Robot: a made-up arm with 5 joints.
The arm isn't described. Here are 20 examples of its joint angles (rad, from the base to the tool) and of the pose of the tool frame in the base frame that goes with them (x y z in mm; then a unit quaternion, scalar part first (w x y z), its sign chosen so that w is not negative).
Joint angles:
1: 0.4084 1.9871 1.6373 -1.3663 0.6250
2: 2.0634 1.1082 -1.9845 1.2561 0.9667
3: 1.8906 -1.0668 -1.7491 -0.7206 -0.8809
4: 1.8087 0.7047 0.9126 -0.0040 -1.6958
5: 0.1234 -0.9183 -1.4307 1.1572 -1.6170
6: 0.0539 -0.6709 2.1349 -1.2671 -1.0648
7: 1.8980 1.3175 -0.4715 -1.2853 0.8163
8: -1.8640 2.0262 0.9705 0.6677 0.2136
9: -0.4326 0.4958 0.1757 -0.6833 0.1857
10: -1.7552 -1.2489 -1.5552 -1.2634 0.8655
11: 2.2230 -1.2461 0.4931 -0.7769 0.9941
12: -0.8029 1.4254 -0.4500 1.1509 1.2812
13: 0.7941 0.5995 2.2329 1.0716 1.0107
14: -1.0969 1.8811 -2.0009 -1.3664 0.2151
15: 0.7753 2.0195 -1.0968 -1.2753 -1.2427
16: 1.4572 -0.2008 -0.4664 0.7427 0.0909
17: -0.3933 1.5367 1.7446 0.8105 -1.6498
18: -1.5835 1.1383 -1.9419 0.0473 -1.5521
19: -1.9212 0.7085 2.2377 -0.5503 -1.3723
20: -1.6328 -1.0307 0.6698 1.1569 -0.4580
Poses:
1: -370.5 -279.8 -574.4 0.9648 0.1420 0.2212 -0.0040
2: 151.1 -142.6 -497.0 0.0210 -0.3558 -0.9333 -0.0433
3: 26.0 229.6 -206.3 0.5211 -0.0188 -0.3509 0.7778
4: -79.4 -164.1 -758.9 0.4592 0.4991 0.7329 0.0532
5: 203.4 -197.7 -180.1 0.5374 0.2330 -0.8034 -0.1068
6: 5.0 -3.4 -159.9 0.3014 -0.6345 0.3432 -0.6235
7: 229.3 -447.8 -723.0 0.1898 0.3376 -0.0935 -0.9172
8: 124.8 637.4 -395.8 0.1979 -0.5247 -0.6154 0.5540
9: -27.0 -30.9 -808.8 0.9895 0.0711 0.1055 0.0684
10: -55.0 -299.7 -102.0 0.3195 -0.7520 0.5189 -0.2515
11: -217.5 5.1 -33.5 0.1922 0.6570 -0.4779 0.5505
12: -450.6 32.3 -513.5 0.0526 -0.5777 0.8146 0.0002
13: -190.8 -75.4 -681.2 0.5726 0.1309 0.7891 0.1799
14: -505.0 252.8 -447.3 0.2266 0.3071 0.6209 0.6847
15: -336.5 -654.4 -295.9 0.0972 -0.1646 0.9807 -0.0399
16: 176.3 78.4 -590.3 0.9179 -0.1288 -0.2115 0.3101
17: -374.6 130.9 -718.1 0.1672 -0.3959 0.1736 0.8861
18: -282.1 169.3 -669.7 0.6145 0.1512 0.5590 -0.5358
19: 1.8 -93.9 -536.2 0.1298 -0.3491 0.9275 -0.0309
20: 126.4 -385.6 -314.5 0.3254 0.3652 -0.5781 -0.6531
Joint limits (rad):
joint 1: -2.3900..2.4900
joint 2: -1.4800..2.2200
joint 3: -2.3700..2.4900
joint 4: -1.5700..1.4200
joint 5: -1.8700..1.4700
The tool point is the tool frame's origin. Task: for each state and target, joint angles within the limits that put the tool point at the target. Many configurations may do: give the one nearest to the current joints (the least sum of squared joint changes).
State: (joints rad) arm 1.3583 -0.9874 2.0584 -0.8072 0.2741
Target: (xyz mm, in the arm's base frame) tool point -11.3 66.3 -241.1
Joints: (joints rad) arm 1.3597 -0.3487 2.2443 -1.3508 0.1800
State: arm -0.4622 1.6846 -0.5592 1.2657 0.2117
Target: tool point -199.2 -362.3 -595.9
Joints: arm 0.0944 0.9115 -0.8308 1.0166 0.2622
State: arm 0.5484 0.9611 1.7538 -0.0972 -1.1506
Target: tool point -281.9 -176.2 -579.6
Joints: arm 0.3706 1.7854 1.8162 -0.8797 -1.4924
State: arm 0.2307 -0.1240 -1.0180 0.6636 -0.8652
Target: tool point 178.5 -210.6 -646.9
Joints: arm 0.4734 0.1628 -0.9830 0.6495 -0.8923
